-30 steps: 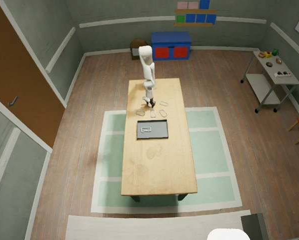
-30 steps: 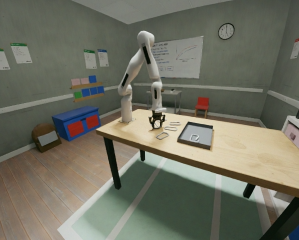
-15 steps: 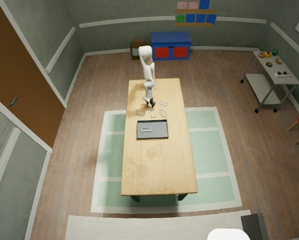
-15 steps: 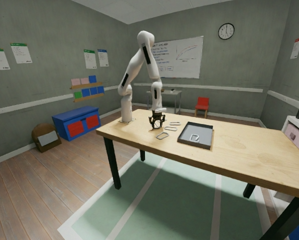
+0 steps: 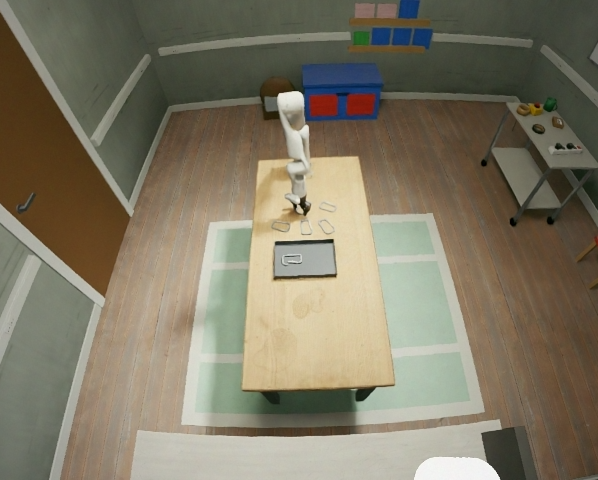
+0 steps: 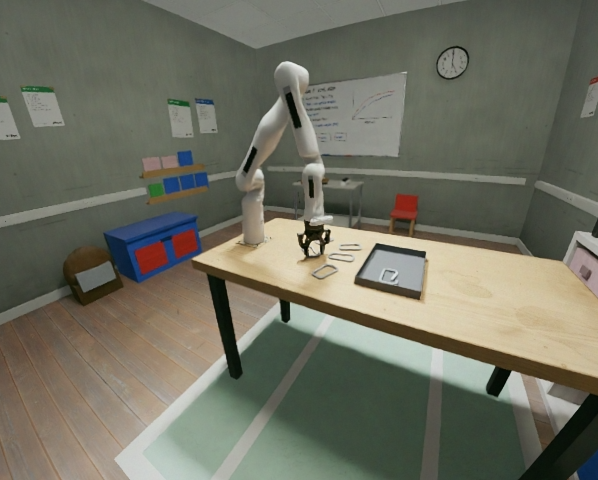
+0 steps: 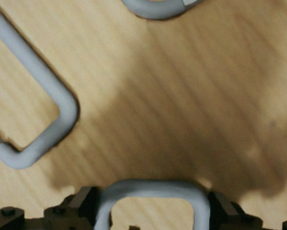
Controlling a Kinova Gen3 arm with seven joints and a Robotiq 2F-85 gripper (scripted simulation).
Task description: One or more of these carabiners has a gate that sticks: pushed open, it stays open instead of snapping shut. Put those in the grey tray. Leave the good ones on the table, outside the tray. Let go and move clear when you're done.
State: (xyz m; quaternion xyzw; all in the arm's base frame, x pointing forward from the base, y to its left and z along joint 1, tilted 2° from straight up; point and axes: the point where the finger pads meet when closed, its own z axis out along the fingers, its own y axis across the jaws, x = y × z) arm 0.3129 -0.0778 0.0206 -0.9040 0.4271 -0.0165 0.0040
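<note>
Now: the grey tray 31 cm ahead of my hand, 4 cm to the right of it and 1 cm below it.
</note>
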